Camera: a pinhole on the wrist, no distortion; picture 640 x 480 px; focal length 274.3 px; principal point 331.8 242.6 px. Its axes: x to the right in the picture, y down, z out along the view. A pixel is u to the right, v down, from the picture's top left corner.
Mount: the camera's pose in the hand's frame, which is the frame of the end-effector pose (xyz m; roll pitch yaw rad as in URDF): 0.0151 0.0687 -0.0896 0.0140 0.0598 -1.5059
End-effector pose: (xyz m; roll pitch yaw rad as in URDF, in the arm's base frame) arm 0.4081 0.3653 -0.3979 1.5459 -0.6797 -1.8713
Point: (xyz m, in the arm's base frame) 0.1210 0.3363 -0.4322
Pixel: 449 276
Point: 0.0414 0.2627 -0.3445
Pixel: 432 358
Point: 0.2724 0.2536 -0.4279
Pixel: 587 343
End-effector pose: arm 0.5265 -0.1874 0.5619 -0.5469 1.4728 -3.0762
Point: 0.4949 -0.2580 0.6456
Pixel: 360 86
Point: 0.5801 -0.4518 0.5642
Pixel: 52 233
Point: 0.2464 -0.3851 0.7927
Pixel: 354 114
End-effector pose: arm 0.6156 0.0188 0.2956 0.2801 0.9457 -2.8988
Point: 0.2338 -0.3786 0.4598
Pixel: 106 338
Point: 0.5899 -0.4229 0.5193
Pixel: outside the picture
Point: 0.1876 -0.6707 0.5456
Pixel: outside the picture
